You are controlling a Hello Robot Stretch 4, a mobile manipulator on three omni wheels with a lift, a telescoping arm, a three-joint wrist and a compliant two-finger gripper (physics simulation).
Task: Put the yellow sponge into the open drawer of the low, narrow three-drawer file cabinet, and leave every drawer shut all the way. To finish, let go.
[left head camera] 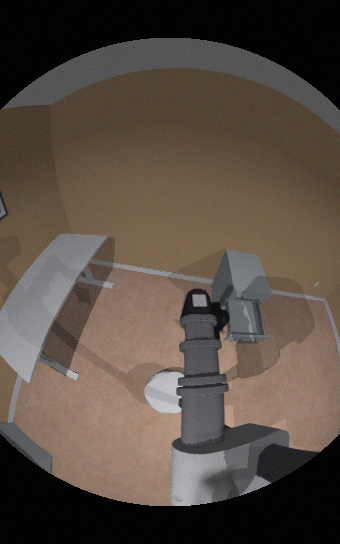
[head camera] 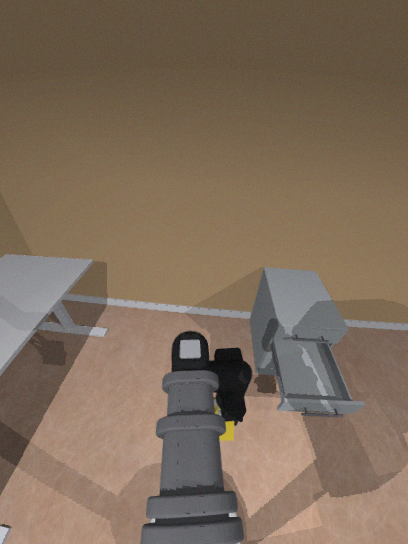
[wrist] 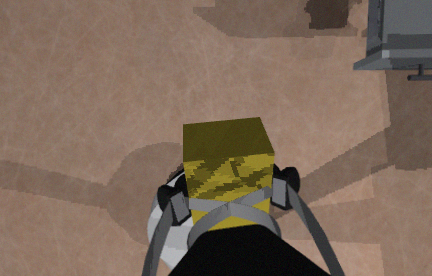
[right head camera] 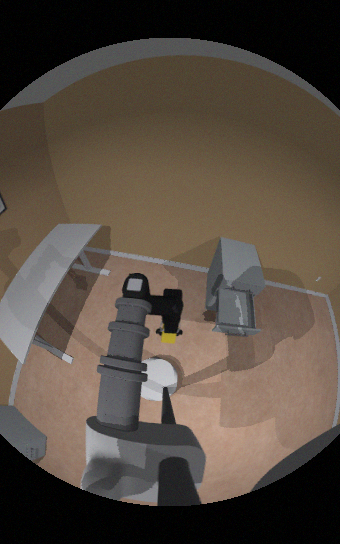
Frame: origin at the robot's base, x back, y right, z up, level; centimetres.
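Seen in the pictures: gripper, fingertip midpoint: (wrist: 227, 183); robot's base at its link origin: (left head camera: 167, 390) (right head camera: 154, 378).
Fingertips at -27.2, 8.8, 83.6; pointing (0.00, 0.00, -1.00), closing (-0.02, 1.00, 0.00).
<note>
Offsets run from my fingertips to a thing's top centre, as dx, dy, dz. "*": to the spot under its first point. Level surfaces: height alone.
The yellow sponge @(-0.4, -0.1, +7.1) (head camera: 227, 431) (right head camera: 169, 338) (wrist: 229, 170) is held between the two fingertips of my gripper (right head camera: 169, 332) (wrist: 227, 183), which is shut on it. In the head camera view the arm and wrist partly cover both. The grey file cabinet @(* -69.6, +61.0, -21.9) (head camera: 297, 300) (left head camera: 242, 275) (right head camera: 236, 262) stands against the wall, to the right of the gripper. Its open drawer @(* -33.7, +61.0, -47.3) (head camera: 307, 372) (left head camera: 245, 317) (right head camera: 235, 307) is pulled far out and no object shows in it. In the wrist view the front corner of the drawer (wrist: 377, 62) shows at the upper right, apart from the sponge. The lower drawers are hidden.
A pale table @(dz -14.3) (head camera: 35, 295) (left head camera: 55, 295) (right head camera: 50, 285) stands at the left, with its feet on the floor. The round white base part (left head camera: 164, 392) (right head camera: 160, 378) shows below the arm. A grey object (left head camera: 27, 447) (right head camera: 21, 432) is at the lower left. The wall runs behind the cabinet.
</note>
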